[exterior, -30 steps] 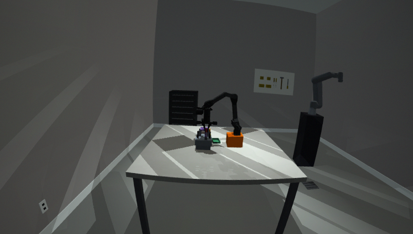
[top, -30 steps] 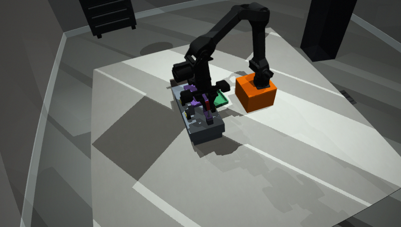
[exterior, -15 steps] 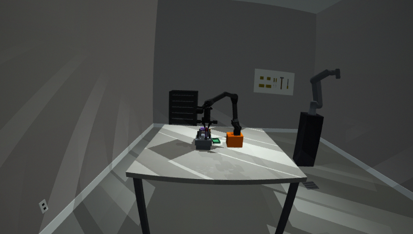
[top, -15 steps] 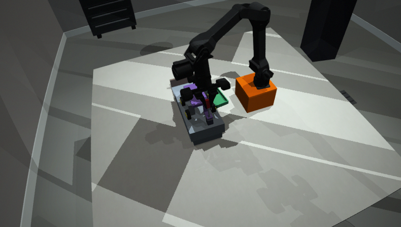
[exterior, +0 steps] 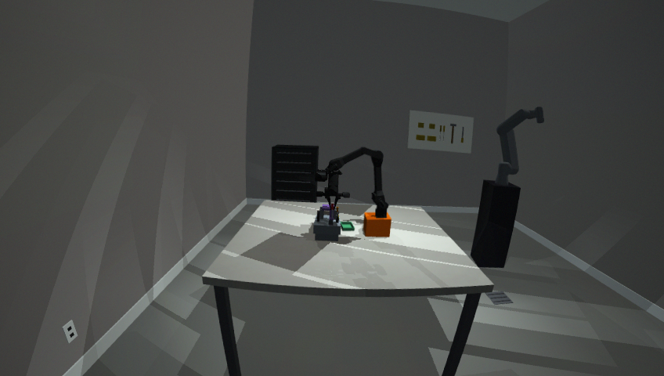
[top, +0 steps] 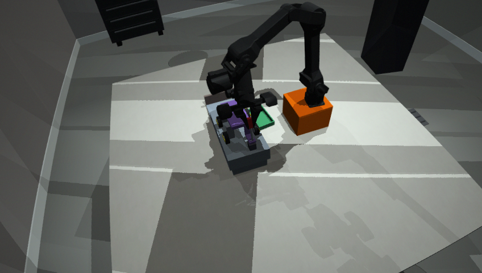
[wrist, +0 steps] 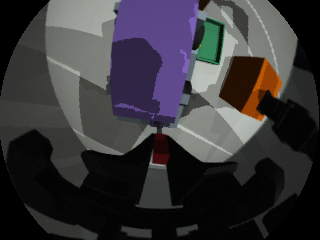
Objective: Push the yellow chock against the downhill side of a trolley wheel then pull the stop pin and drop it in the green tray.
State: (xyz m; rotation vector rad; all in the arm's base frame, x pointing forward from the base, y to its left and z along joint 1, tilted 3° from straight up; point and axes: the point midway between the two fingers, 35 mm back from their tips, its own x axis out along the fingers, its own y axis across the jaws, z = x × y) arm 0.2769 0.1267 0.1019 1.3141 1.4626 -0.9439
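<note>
Right now my gripper tip is 200 mm to the left of the green tray, 170 mm above it and 70 mm past it. The rest, counted from my gripper tip: grey ramp: 120 mm below, 100 mm to the right, 40 mm ahead; then trolley: 90 mm to the right, 50 mm below, 40 mm ahead; then red-headed stop pin: right at my gripper tip.
</note>
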